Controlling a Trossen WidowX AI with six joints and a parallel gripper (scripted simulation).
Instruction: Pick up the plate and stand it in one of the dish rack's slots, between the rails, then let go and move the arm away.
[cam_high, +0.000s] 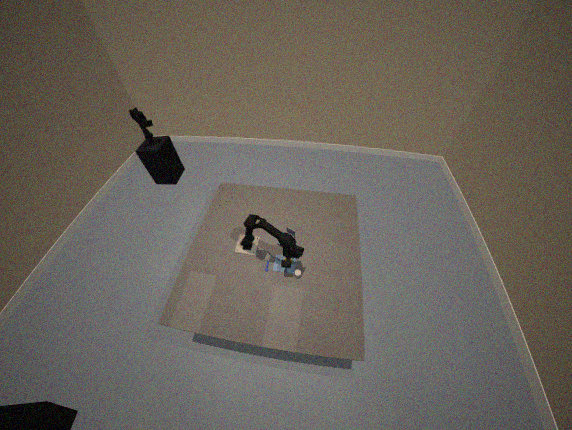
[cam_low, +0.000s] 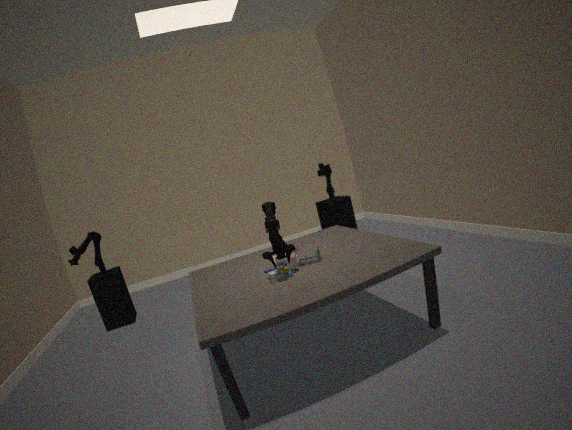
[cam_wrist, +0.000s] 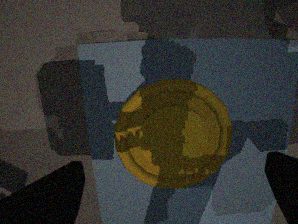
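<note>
My gripper tip is now 4 cm above the yellow plate. Round my gripper tip: white round disc (9 cm to the right, 7 cm ahead, 3 cm below); wire dish rack (18 cm to the left, 3 cm below, 2 cm behind); light blue mat (5 cm below, 2 cm behind, 1 cm to the right).
</note>
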